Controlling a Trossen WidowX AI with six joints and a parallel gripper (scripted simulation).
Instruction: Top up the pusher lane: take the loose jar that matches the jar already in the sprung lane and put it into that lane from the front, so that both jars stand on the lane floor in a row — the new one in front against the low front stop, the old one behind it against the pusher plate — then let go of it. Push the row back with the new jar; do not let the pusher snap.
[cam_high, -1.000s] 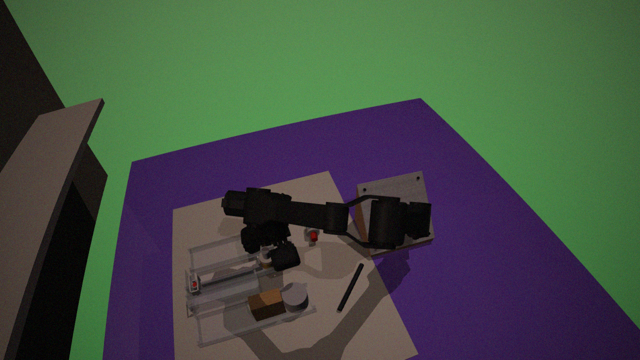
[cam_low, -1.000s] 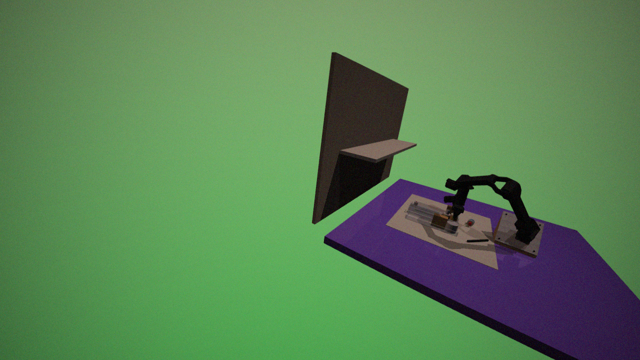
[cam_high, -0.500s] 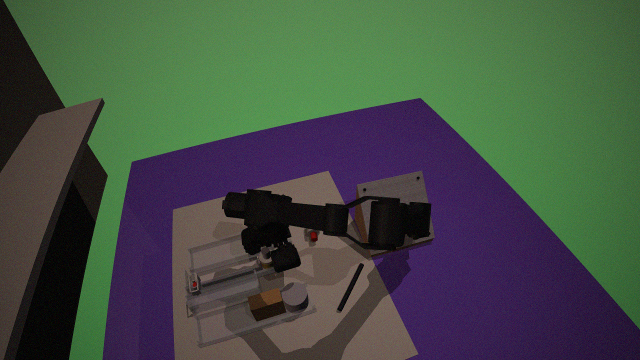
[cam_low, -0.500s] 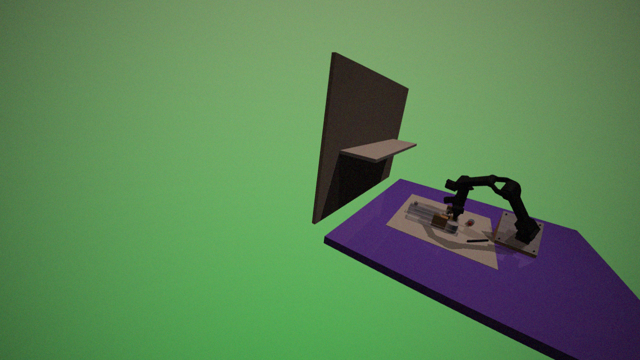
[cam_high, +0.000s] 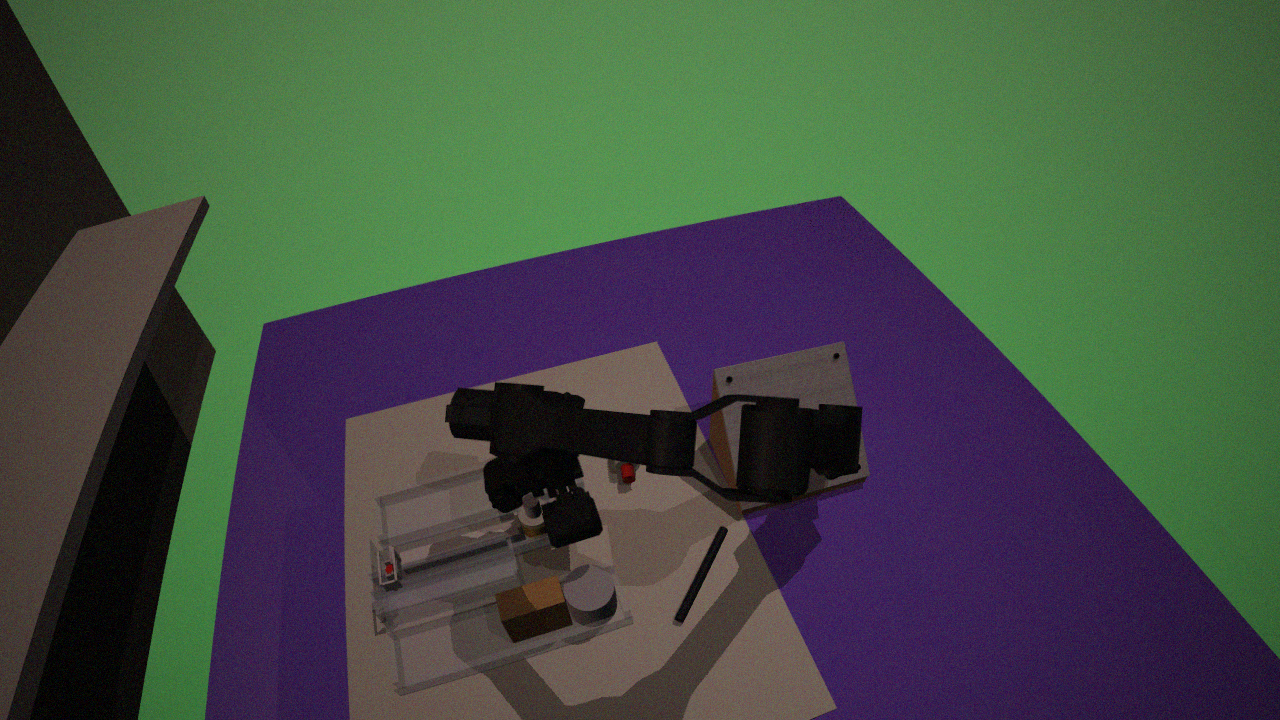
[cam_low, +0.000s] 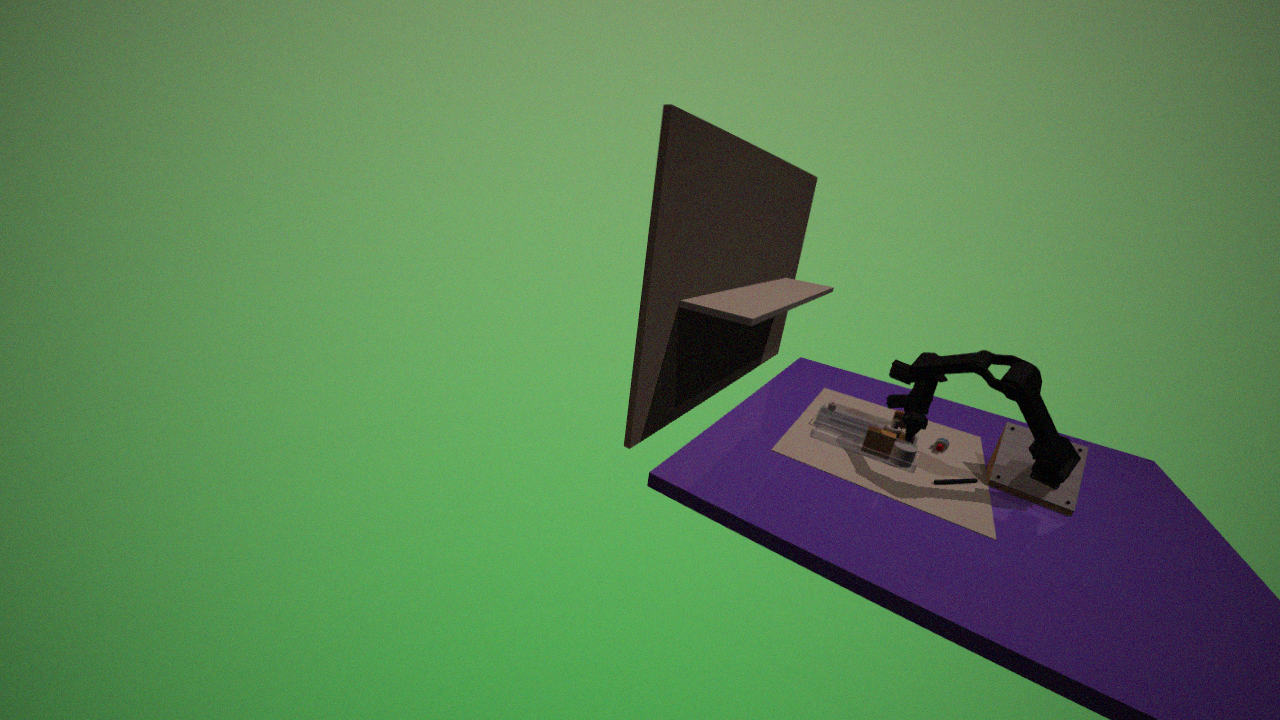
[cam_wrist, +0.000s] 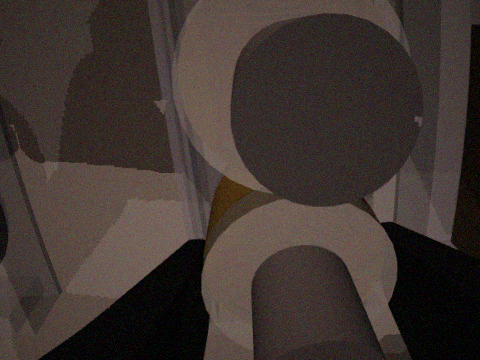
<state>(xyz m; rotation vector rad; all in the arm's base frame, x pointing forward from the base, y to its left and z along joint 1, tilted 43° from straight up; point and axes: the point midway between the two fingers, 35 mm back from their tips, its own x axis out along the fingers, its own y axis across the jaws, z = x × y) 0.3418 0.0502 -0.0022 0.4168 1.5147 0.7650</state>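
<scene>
Now: the wide grey cylinder 13 cm to the left of my gripper tip and 2 cm behind it. Also, from my gripper tip: black rod: 16 cm behind, 11 cm to the left, 3 cm below; red mark: 22 cm ahead, 8 cm to the left, 4 cm above; sprung lane: 14 cm ahead, 5 cm to the left, 1 cm below.
</scene>
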